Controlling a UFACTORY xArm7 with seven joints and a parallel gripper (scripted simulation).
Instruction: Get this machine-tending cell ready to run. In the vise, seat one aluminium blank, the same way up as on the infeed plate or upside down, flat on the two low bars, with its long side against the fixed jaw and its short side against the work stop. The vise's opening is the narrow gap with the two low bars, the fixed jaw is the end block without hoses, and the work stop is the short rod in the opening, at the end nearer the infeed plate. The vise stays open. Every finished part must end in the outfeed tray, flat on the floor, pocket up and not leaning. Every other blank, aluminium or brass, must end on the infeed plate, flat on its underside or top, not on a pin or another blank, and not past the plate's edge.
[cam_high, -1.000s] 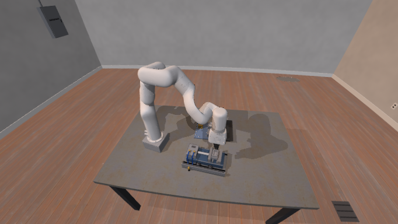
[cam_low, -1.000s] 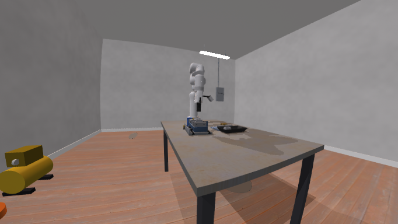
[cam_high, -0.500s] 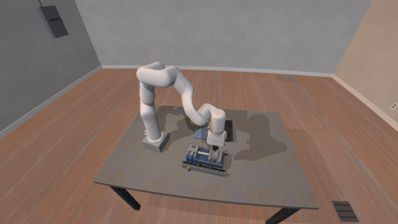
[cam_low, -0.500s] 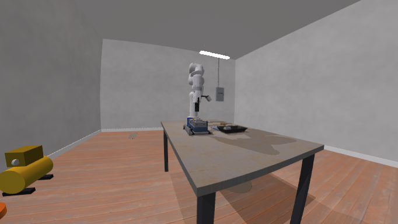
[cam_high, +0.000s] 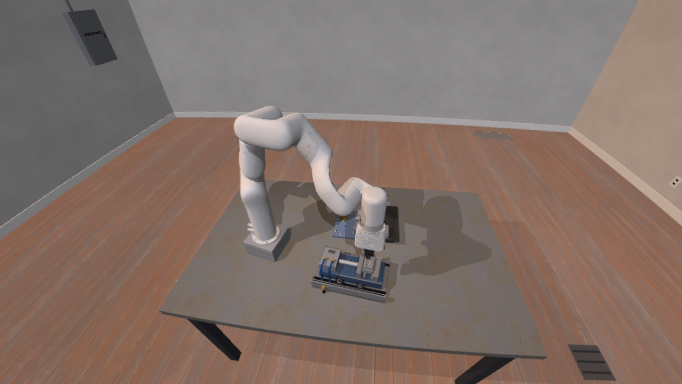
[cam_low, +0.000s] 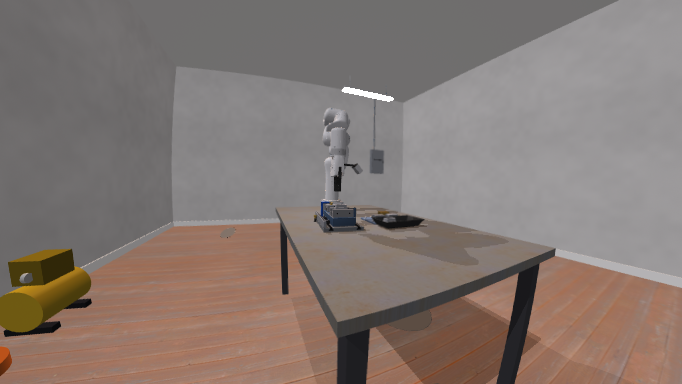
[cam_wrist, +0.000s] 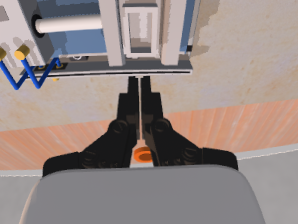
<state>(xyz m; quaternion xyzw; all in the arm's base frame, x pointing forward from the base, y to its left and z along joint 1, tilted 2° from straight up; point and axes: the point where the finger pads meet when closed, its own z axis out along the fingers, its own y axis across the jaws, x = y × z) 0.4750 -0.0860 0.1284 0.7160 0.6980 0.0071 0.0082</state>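
The white piston rod is 8 cm behind my hand, 2 cm to the left of it and 12 cm below it. Also, from my hand: brass blank: 17 cm behind, 35 cm to the left, 17 cm below; then vise: 6 cm behind, 2 cm to the left, 16 cm below.
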